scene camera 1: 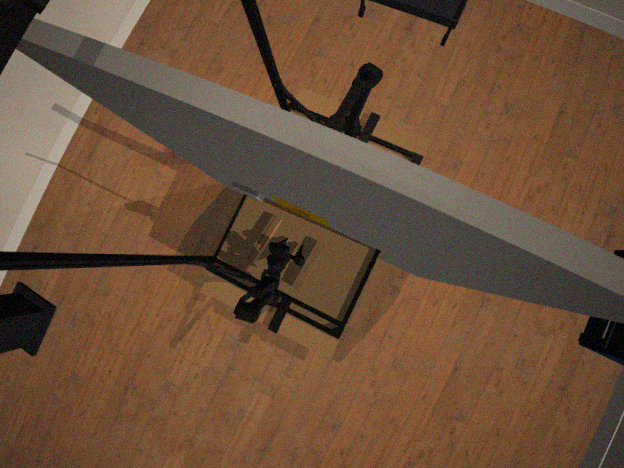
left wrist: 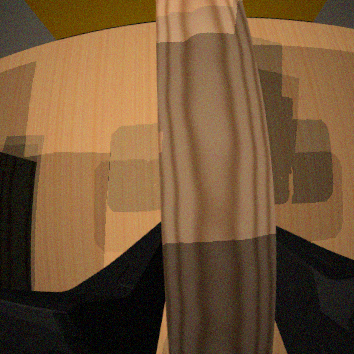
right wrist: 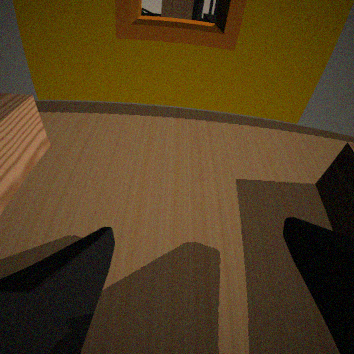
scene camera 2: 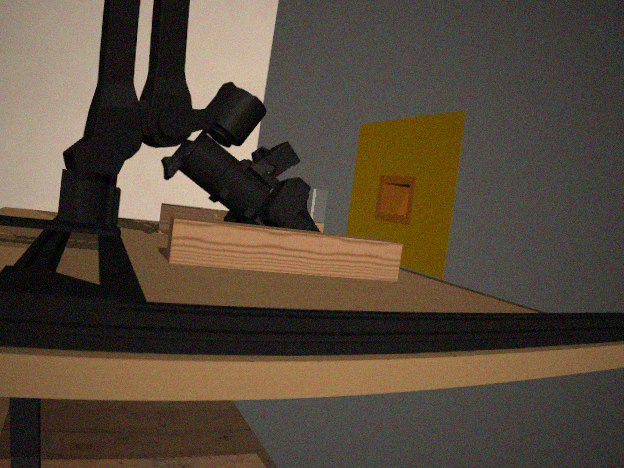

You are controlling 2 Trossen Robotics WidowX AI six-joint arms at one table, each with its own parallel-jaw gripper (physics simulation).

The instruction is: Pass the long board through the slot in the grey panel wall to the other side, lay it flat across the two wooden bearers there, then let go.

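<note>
My left gripper (left wrist: 208, 227) is shut on the long board (left wrist: 215, 140), which extends toward the wall's yellow patch; its far end is out of that view. The grey panel wall (scene camera 1: 302, 166) (scene camera 2: 529, 176) has a brown-framed slot (scene camera 2: 395, 220) (right wrist: 175, 36). In the right wrist view a brown shape (right wrist: 176, 9), probably the board's end, shows through the opening. I cannot tell how far in it reaches. My right gripper (scene camera 1: 279, 242) (scene camera 2: 302, 221) (right wrist: 199, 232) is open and empty, low between the two wooden bearers. The near bearer (scene camera 2: 287, 251) partly hides it; the far bearer (scene camera 2: 186, 211) stands behind.
In the right wrist view, a striped bearer (right wrist: 17, 145) is at left and a dark block (right wrist: 340, 185) at right. The yellow patch (scene camera 2: 428, 141) (right wrist: 175, 75) surrounds the slot. A black rail (scene camera 2: 327, 329) runs along the table's near edge. The wall hides the left gripper in scene camera 1.
</note>
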